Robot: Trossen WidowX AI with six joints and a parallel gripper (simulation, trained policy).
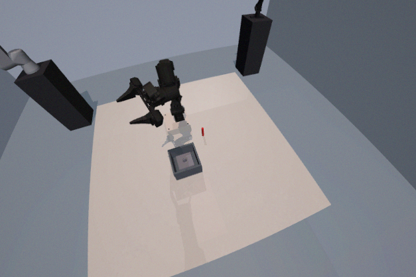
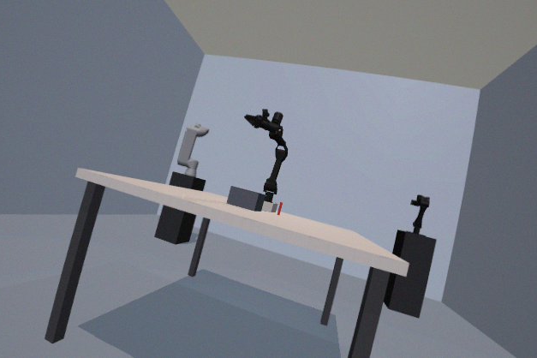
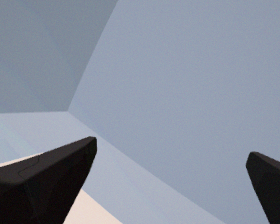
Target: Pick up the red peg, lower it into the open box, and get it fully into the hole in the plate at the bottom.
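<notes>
Now: gripper tip 48 cm above the red peg, 31 cm to the right of it and 17 cm past it. Also, from my gripper tip: grey box: 50 cm below, 14 cm to the left.
</notes>
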